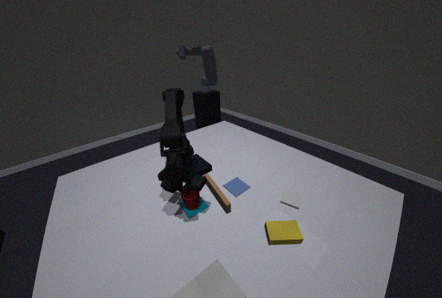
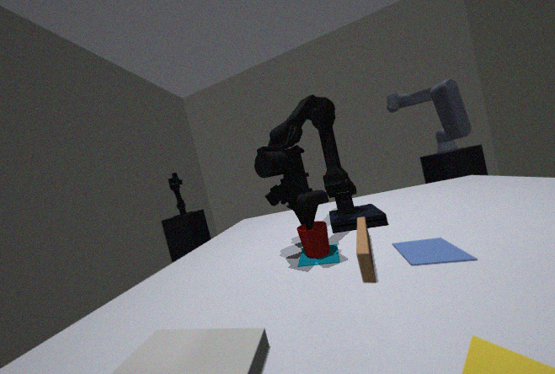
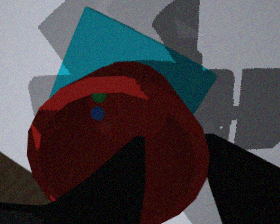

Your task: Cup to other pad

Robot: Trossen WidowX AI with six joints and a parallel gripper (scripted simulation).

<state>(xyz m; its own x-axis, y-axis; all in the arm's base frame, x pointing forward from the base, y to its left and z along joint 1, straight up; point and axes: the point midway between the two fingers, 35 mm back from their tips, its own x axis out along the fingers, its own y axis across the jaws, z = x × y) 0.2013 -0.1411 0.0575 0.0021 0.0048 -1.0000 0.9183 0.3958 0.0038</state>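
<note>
My gripper tip is now 2 cm short of the dark red cup, 1 cm to the right of it and 2 cm above it. Round my gripper tip: teal pad 3 cm ahead, 1 cm to the left, 7 cm below; then blue marble 4 cm ahead, 2 cm to the left, 4 cm below; then wooden bar 6 cm ahead, 12 cm to the left, 4 cm below.
</note>
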